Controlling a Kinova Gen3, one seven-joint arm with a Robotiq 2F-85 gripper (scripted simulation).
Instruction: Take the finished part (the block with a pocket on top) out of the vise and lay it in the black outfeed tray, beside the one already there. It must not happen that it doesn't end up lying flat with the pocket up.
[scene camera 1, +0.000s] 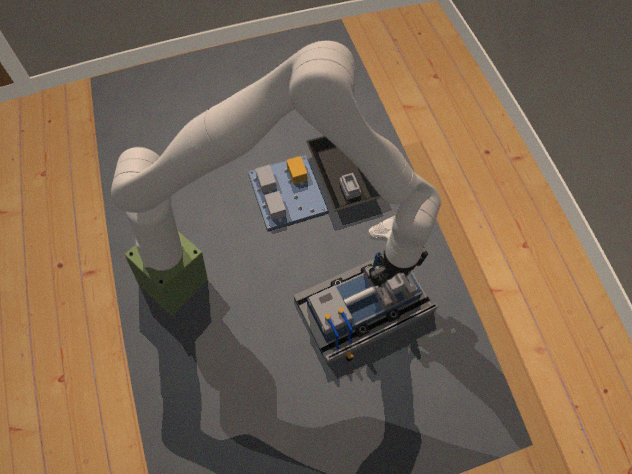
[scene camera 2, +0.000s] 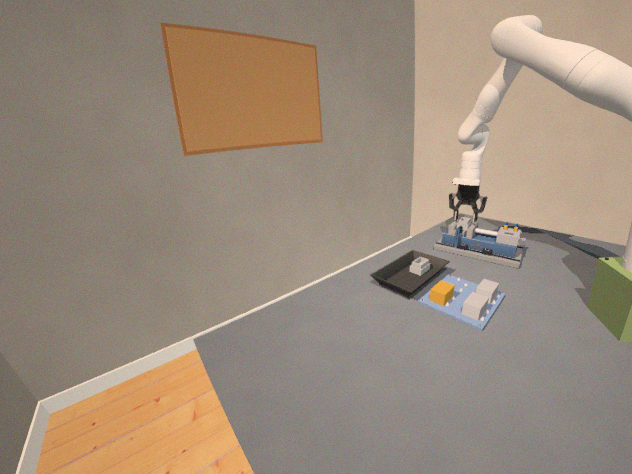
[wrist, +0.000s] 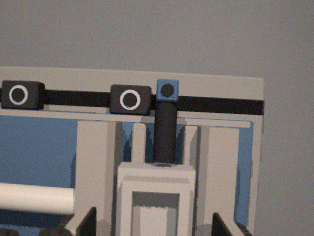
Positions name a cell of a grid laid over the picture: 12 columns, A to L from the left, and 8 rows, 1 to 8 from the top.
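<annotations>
There's a blue vise (scene camera 2: J5) that's 105 cm from the lens, and my gripper (scene camera 2: I4) is 110 cm from the lens.
</annotations>
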